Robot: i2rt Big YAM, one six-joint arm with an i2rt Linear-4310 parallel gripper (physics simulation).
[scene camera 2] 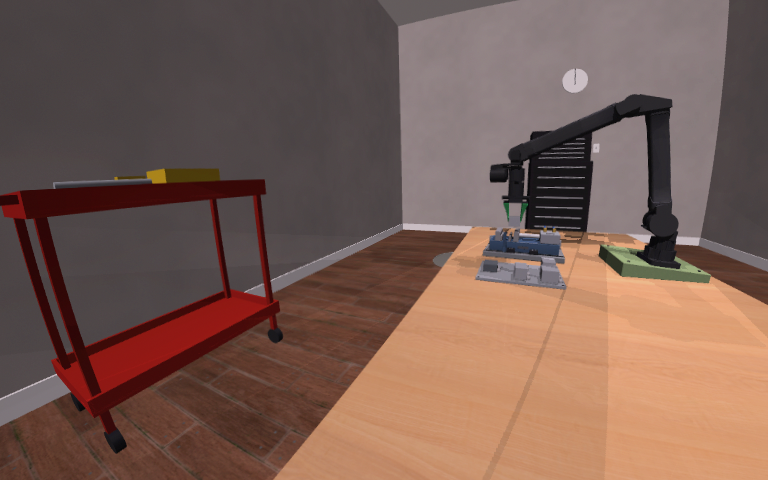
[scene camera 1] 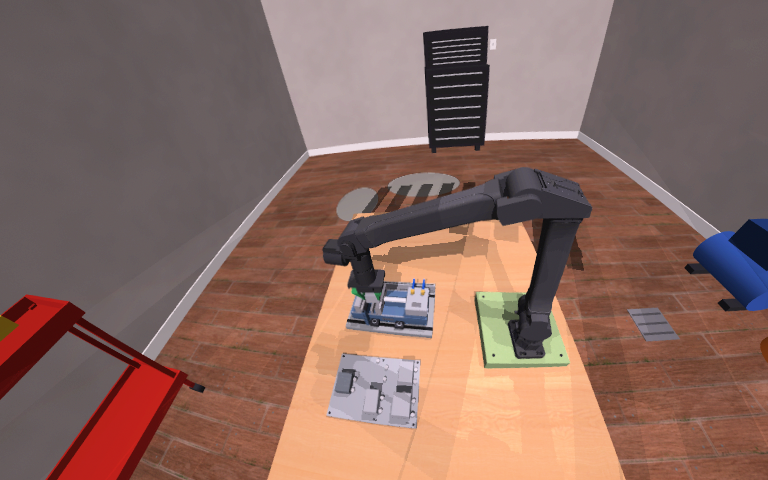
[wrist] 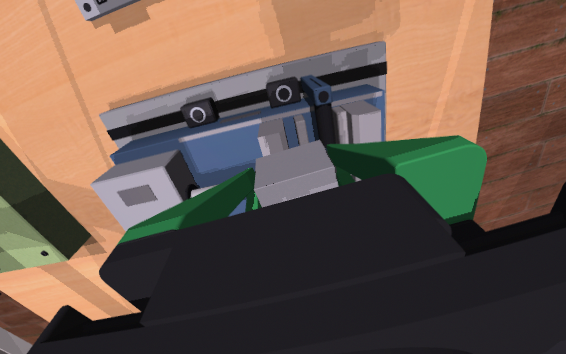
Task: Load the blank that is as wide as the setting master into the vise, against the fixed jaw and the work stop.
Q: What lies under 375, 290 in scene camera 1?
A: My gripper.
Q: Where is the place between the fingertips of my gripper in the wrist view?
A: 292, 166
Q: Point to a grey tray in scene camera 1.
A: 345, 406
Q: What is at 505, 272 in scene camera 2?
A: A grey tray.
